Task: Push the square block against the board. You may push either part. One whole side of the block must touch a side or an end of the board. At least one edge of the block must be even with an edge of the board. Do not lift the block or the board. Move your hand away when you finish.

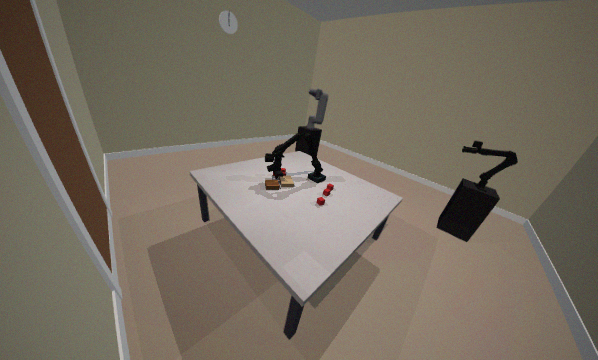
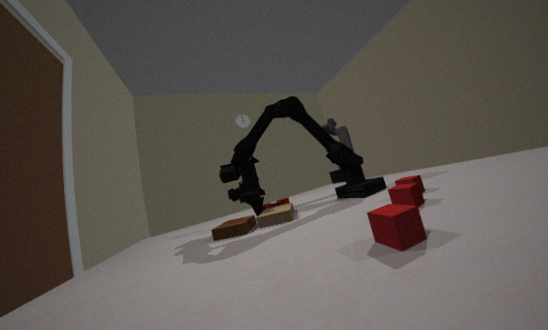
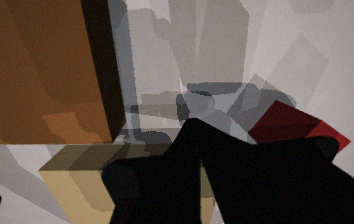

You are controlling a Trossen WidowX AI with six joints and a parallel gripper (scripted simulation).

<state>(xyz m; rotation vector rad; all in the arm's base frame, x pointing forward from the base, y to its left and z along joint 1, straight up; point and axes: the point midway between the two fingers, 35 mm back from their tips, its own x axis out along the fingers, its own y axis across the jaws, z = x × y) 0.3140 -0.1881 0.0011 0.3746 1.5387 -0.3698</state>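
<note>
Now: gripper tip 100 mm short of the square block, 60 mm to the right of it and 10 mm below it. From my gripper tip the other things lie so: board (40 mm behind, 80 mm to the left, 10 mm above).
</note>
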